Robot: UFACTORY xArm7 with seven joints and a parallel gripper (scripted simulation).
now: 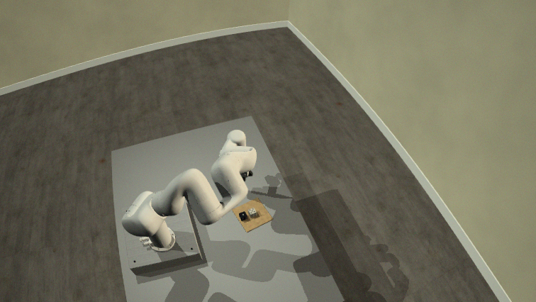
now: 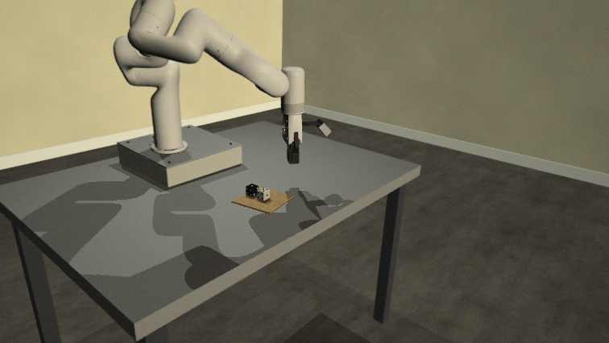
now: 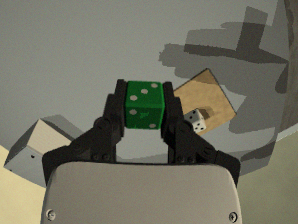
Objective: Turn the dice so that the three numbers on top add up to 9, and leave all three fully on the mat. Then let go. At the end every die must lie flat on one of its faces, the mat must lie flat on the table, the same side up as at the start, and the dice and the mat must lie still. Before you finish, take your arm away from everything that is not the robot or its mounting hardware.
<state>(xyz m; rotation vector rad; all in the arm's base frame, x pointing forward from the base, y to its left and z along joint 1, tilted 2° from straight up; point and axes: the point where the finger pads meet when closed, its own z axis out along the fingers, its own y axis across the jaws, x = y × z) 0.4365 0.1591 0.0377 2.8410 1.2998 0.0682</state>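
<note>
Right now my hand is 10 mm above the green die. From my hand the other things lie so: black die 50 mm behind, 150 mm to the right, 90 mm below; white die 150 mm to the right, 90 mm below; tan mat 150 mm to the right, 100 mm below.
</note>
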